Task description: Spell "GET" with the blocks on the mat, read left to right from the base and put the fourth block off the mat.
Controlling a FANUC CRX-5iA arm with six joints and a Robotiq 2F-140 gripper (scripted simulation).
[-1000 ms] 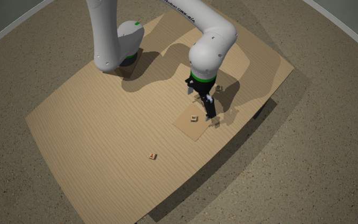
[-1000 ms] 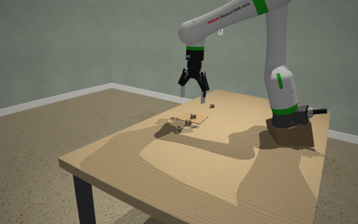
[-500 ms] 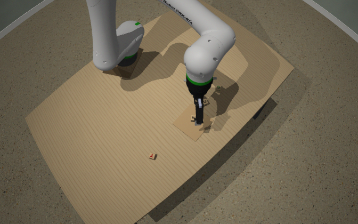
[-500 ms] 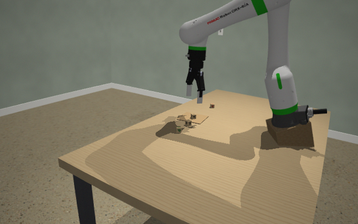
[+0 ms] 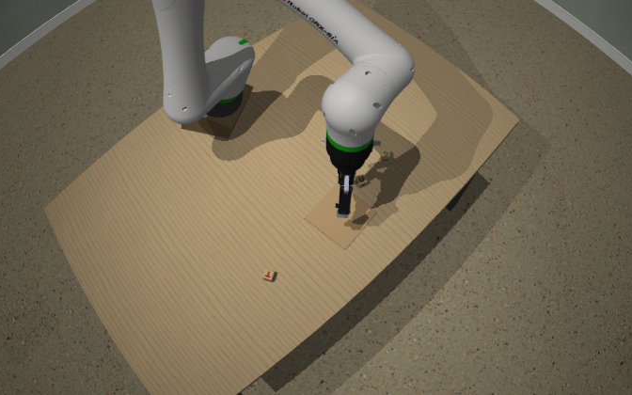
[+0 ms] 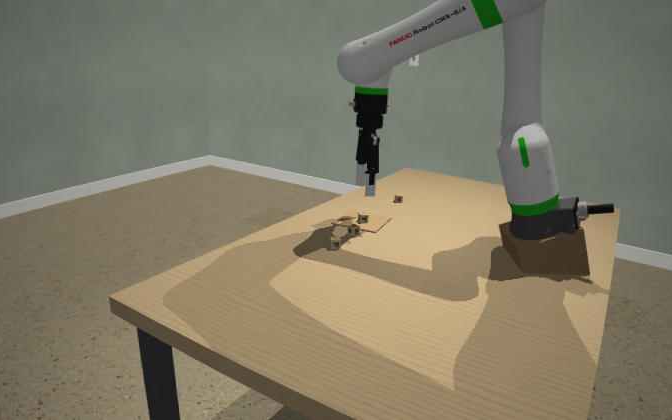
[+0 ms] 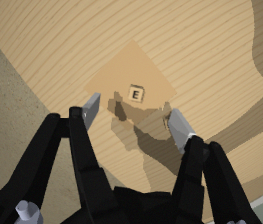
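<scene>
My gripper is now 10 mm short of the mat, 10 mm to the left of it and 120 mm above it.
</scene>
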